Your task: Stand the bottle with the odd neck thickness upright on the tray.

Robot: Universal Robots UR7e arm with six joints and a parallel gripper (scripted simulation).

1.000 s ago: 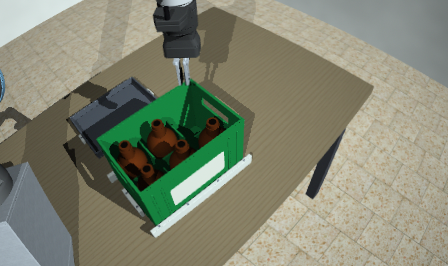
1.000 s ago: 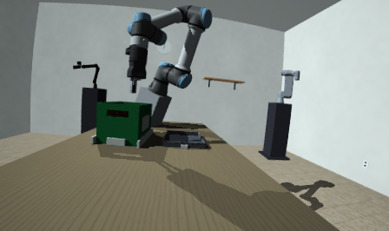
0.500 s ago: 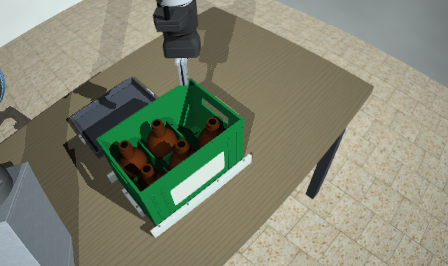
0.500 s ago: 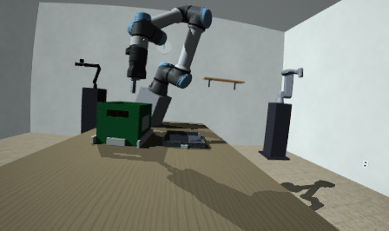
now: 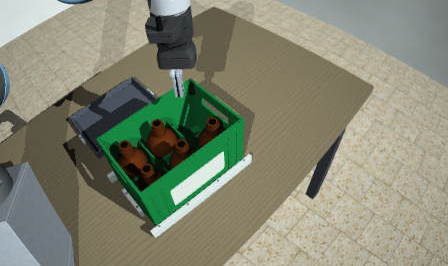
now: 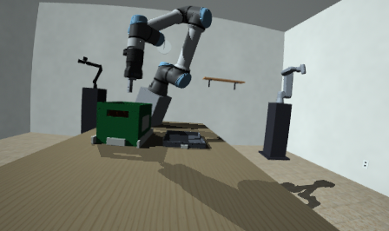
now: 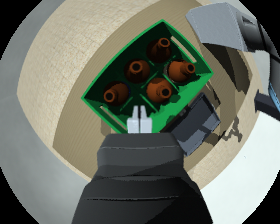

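Right now the crate is 6 cm behind my hand, 2 cm to the right of it and 16 cm below it. From my hand the other things lie so: dark grey tray (9 cm behind, 26 cm to the left, 23 cm below).
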